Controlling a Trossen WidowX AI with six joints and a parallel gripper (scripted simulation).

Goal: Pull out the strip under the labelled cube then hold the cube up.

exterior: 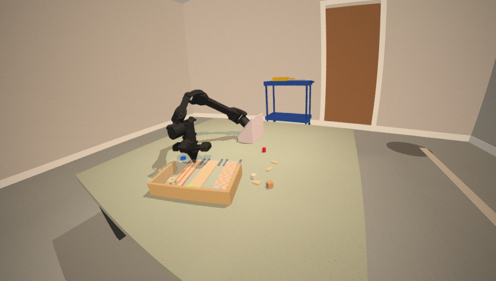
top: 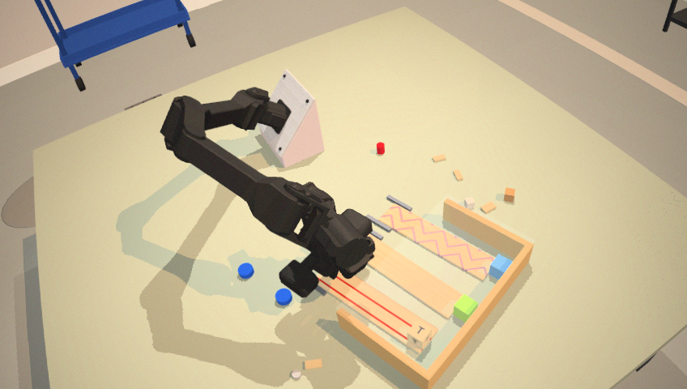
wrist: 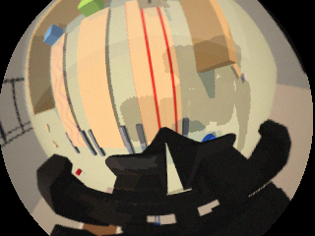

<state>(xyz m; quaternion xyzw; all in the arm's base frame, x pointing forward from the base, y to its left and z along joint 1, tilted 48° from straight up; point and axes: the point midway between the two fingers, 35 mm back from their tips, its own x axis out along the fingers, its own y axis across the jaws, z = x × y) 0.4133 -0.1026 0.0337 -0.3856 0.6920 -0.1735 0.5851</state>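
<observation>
My gripper tip is now 90 mm short of the strip and 30 mm to the right of it. The rest, counted from my gripper tip: labelled cube: 190 mm ahead, 60 mm to the left, 20 mm above.
</observation>
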